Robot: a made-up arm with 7 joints.
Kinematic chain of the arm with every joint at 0, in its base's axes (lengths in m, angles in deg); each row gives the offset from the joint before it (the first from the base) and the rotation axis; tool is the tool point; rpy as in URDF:
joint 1: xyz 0 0 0.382 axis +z
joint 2: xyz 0 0 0 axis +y
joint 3: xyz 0 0 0.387 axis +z
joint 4: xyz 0.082 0 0 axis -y
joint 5: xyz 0.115 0 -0.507 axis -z
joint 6: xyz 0 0 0 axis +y
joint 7: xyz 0.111 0 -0.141 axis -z
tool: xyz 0 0 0 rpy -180 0 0
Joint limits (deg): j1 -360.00..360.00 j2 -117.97..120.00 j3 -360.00..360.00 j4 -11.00..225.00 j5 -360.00..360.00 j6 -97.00..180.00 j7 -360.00..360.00
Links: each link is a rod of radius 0.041 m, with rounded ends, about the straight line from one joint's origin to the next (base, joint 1, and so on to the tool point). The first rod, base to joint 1, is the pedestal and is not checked.
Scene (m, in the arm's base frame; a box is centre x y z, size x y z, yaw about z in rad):
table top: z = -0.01
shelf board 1: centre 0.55 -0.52 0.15 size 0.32 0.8 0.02 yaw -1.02
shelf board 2: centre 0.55 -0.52 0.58 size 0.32 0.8 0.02 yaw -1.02
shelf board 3: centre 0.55 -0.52 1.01 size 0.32 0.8 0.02 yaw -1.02
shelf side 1: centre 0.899 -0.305 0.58 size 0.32 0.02 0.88 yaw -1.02
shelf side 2: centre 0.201 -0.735 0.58 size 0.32 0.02 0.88 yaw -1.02
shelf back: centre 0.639 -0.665 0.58 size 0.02 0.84 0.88 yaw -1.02
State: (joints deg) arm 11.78 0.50 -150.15 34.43 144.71 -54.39 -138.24
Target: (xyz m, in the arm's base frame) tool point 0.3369 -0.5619 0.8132
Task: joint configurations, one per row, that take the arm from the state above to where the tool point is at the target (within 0.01 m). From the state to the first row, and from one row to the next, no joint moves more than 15 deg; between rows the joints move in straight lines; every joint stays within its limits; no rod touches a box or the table.
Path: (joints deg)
1: 26.60 15.05 -142.63 46.26 143.97 -51.40 -138.24
2: 41.42 29.60 -135.12 58.09 143.24 -48.42 -138.24
3: 56.25 44.16 -127.60 69.91 142.50 -45.43 -138.24
4: 51.84 30.14 -117.60 78.80 141.52 -31.58 -138.24
5: 47.43 16.12 -107.59 87.68 140.54 -17.73 -138.24

